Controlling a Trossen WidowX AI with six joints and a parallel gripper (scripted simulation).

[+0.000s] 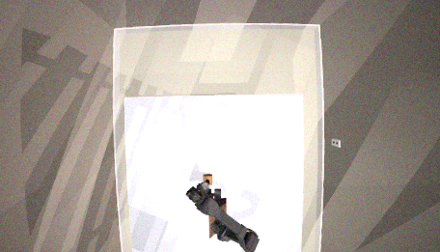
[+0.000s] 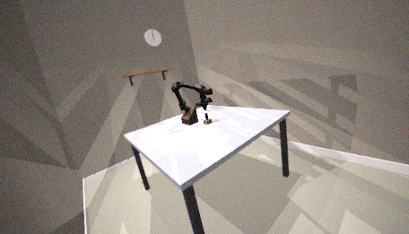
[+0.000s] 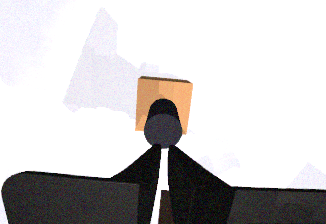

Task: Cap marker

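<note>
My gripper tip is now 6 cm above the dark marker cap. From my gripper tip the other things lie so: holder block (12 cm below).
</note>
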